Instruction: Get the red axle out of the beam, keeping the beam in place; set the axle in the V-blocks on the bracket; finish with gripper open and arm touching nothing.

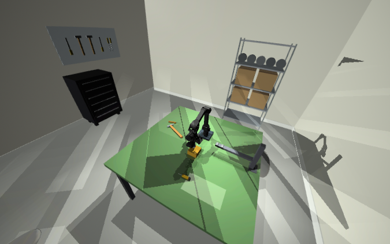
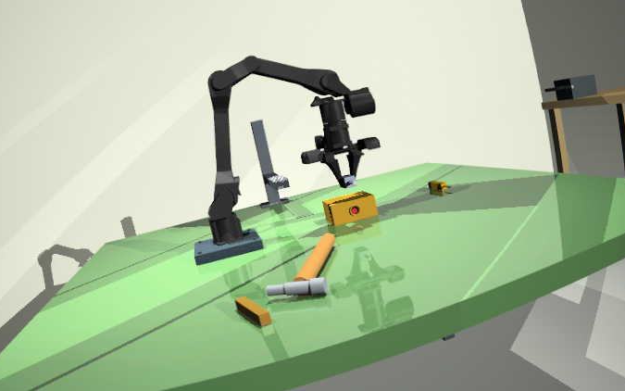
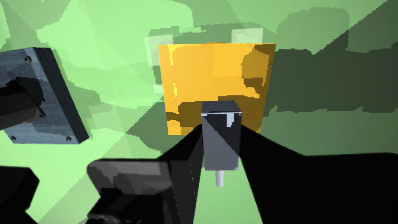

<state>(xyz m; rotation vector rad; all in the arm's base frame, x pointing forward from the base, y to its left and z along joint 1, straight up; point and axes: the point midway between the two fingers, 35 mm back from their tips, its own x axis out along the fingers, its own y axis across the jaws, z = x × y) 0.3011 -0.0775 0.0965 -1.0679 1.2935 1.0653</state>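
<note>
My gripper tip is 60 mm above the orange beam and 20 mm to the right of it. From my gripper tip the other things lie so: small wooden block 400 mm behind, 390 mm to the right, 80 mm below; small grey block 20 mm to the right, 10 mm above; screwdriver 290 mm ahead, 70 mm below, 10 mm to the left.
</note>
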